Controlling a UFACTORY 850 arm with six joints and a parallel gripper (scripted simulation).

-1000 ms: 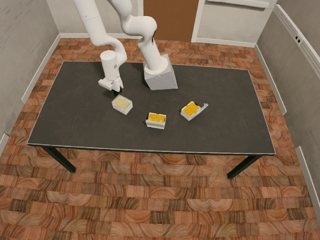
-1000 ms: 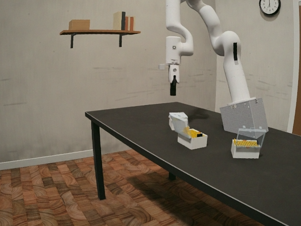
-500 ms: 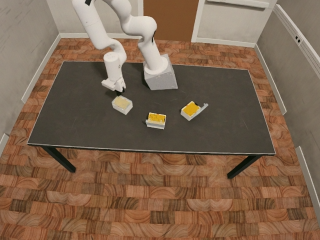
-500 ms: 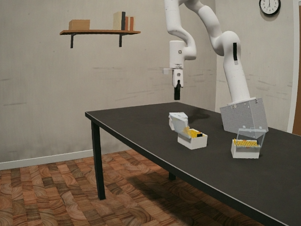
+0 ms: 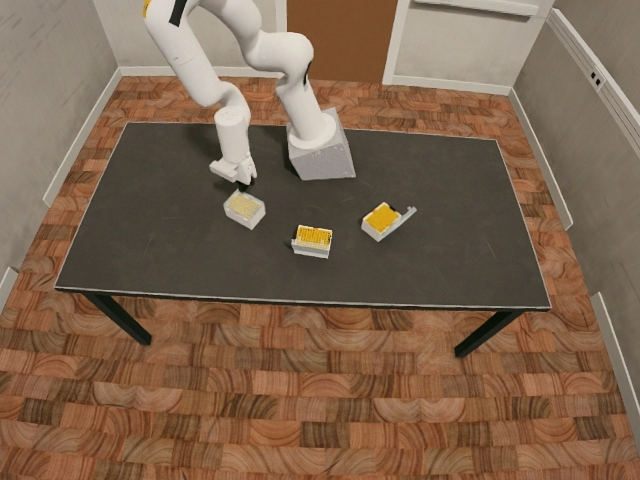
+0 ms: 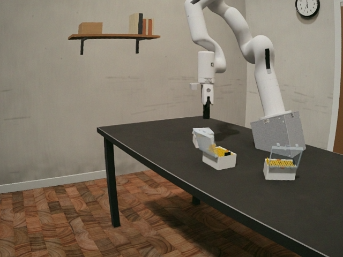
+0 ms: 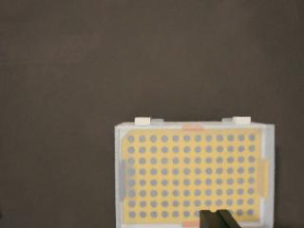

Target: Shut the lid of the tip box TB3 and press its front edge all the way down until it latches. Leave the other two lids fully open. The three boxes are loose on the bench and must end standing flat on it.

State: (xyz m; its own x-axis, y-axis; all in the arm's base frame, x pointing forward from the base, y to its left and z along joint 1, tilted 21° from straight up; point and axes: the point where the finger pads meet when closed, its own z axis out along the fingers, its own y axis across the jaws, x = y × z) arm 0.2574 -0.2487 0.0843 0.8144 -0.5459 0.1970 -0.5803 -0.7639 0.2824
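Right now my hand is 150 mm above the label, 40 mm past it and 30 mm to the right of it. From my hand the other things lie so: box lid: 220 mm to the left, 220 mm ahead, 50 mm below; then tip box: 230 mm to the left, 180 mm ahead, 90 mm below.
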